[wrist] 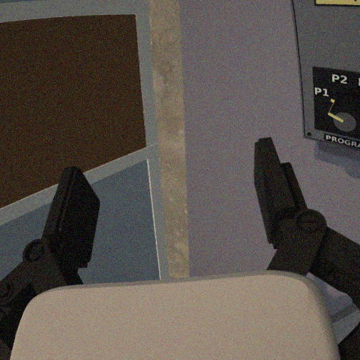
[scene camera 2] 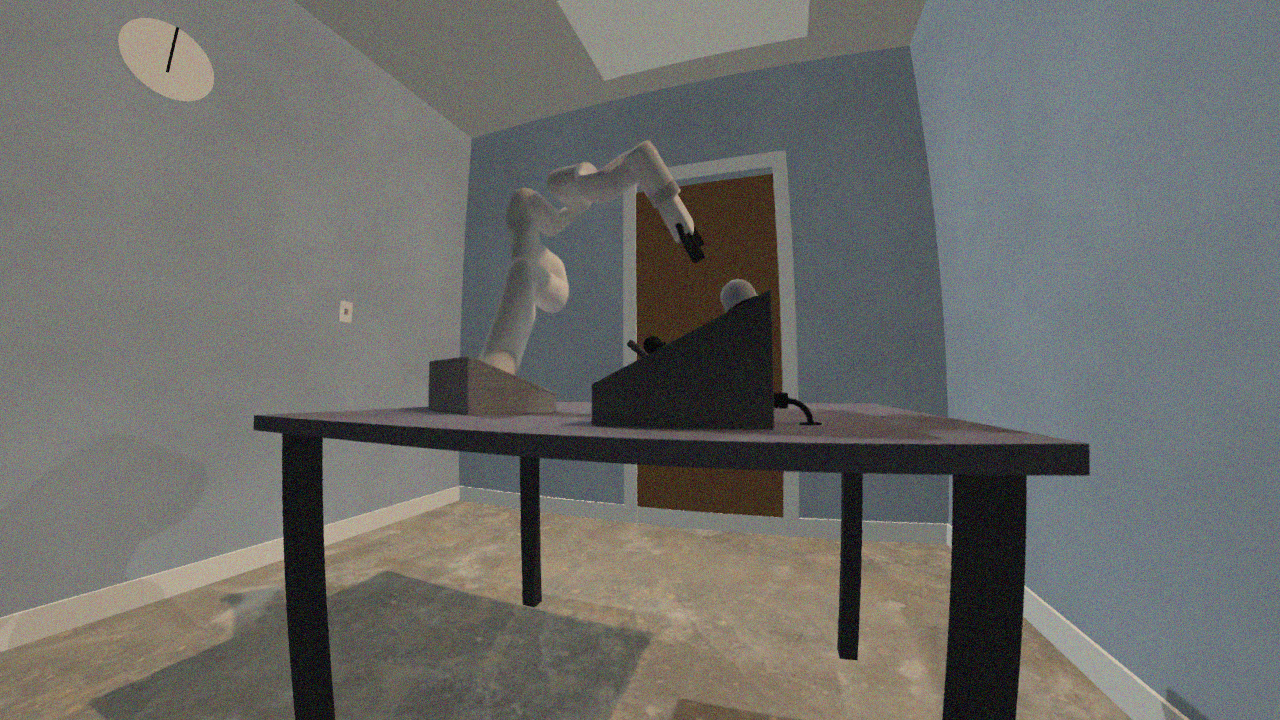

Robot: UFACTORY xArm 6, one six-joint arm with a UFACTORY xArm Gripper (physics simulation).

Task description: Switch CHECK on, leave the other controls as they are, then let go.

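Places are measured from the arm's base along level axes (x back, y right, z up), in centimetres.
Pixels of known places: gripper, between the fingertips: [scene camera 2: 699,253]; arm's base, origin of its link: [scene camera 2: 494,377].
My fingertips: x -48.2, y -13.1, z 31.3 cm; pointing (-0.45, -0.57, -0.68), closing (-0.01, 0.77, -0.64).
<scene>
For each thing: its top centre in the pictures, then the offset to it from my fingertips. "spot": a spot on its surface instead.
- pale round knob, a spot on its surface: [scene camera 2: 737,293] spot: dx -5.6, dy +43.6, dz -20.5 cm
- dark knob, centre of its top: [scene camera 2: 664,335] dx +7.7, dy +13.6, dz -22.5 cm
- black cable, a spot on its surface: [scene camera 2: 799,407] spot: dx -14.5, dy +40.1, dz -36.6 cm
The control console [scene camera 2: 693,380] [wrist: 327,40] is a dark wedge on the table, seen from its side in the scene view. In the wrist view a corner of its grey panel shows at the upper right, with a rotary selector [wrist: 344,122] marked P1 and P2 and a cut-off label starting "PROGRA". The CHECK control cannot be made out in either view. My gripper [scene camera 2: 699,260] [wrist: 168,171] is open and empty. It is in the air above the console, apart from it.
The table [scene camera 2: 537,438] [wrist: 225,75] carries the arm's base block [scene camera 2: 492,386]. A pale round knob [scene camera 2: 737,293] and a dark knob [scene camera 2: 654,343] rise from the console's slope. A black cable [scene camera 2: 799,407] comes out of its back. A brown door [scene camera 2: 707,241] [wrist: 70,90] stands behind.
</scene>
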